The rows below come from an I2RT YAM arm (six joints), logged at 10 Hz.
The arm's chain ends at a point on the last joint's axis. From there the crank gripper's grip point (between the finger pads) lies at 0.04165 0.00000 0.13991 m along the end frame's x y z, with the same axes.
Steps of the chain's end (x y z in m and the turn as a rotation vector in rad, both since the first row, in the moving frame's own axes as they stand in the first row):
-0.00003 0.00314 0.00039 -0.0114 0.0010 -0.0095
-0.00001 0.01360 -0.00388 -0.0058 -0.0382 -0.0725
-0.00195 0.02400 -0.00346 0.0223 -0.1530 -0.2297
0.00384 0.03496 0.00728 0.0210 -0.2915 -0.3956
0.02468 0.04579 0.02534 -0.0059 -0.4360 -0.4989
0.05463 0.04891 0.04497 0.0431 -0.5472 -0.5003
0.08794 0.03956 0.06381 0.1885 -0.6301 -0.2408
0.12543 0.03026 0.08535 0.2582 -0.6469 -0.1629
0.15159 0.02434 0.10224 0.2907 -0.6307 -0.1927
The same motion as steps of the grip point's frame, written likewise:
0.00012 0.00434 0.00034 -0.0114 0.0010 -0.0095
-0.00546 0.01159 -0.00239 -0.0058 -0.0382 -0.0725
-0.02502 0.01385 0.00106 0.0223 -0.1530 -0.2297
-0.04082 0.02410 0.01291 0.0210 -0.2915 -0.3956
-0.04057 0.04198 0.02944 -0.0059 -0.4360 -0.4989
-0.02745 0.04226 0.04517 0.0431 -0.5472 -0.5003
-0.00533 0.01387 0.05801 0.1885 -0.6301 -0.2408
0.03075 -0.00535 0.07670 0.2582 -0.6469 -0.1629
0.05837 -0.01577 0.09287 0.2907 -0.6307 -0.1927

